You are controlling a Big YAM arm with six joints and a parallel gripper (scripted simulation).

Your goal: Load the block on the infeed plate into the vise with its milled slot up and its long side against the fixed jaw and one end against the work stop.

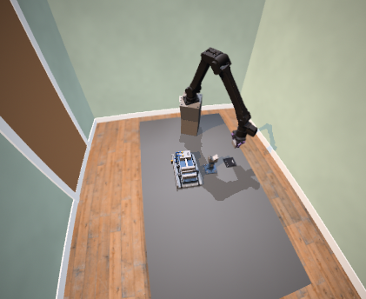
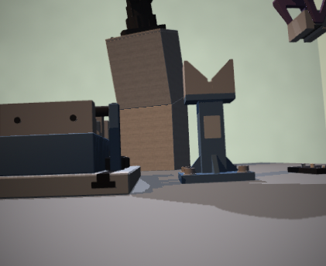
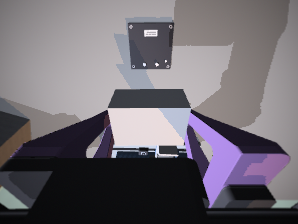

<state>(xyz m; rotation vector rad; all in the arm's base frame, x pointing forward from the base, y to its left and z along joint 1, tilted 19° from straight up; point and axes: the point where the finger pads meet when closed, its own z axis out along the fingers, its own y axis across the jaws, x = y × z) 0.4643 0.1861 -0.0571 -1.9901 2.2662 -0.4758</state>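
My hand is 1 cm above the part. Round my hand: dark work stop rod (4 cm ahead, 34 cm to the right, 14 cm below); air cylinder rod (6 cm behind, 37 cm to the right, 16 cm below); black infeed plate (1 cm to the left, 23 cm below).
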